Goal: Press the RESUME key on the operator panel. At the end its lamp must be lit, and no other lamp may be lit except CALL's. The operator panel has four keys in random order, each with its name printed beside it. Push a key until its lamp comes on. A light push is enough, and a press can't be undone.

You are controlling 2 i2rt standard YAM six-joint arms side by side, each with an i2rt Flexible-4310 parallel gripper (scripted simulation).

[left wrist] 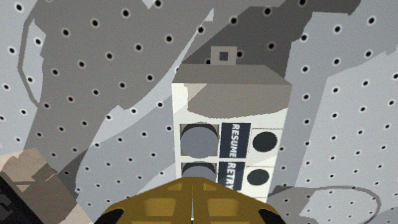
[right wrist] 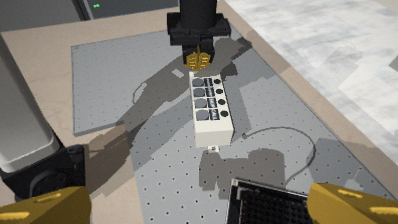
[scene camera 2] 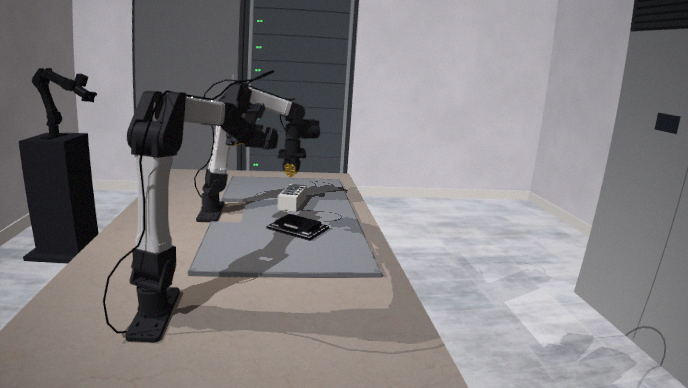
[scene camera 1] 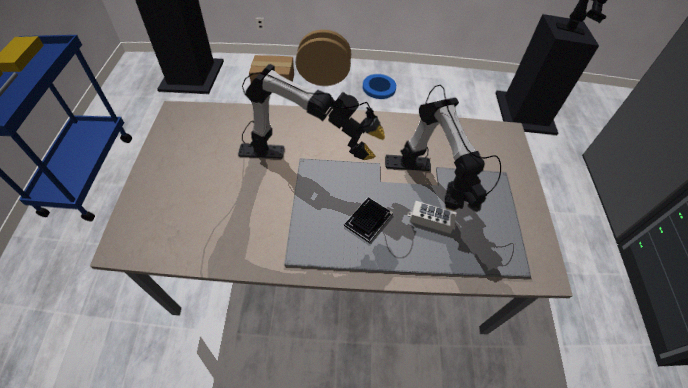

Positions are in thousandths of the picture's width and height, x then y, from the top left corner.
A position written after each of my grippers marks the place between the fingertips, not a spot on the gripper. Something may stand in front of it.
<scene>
my right gripper: right wrist 501, 868; scene camera 2 376, 367; scene camera 1 552, 383; not seen in the left wrist view (out of frame)
</scene>
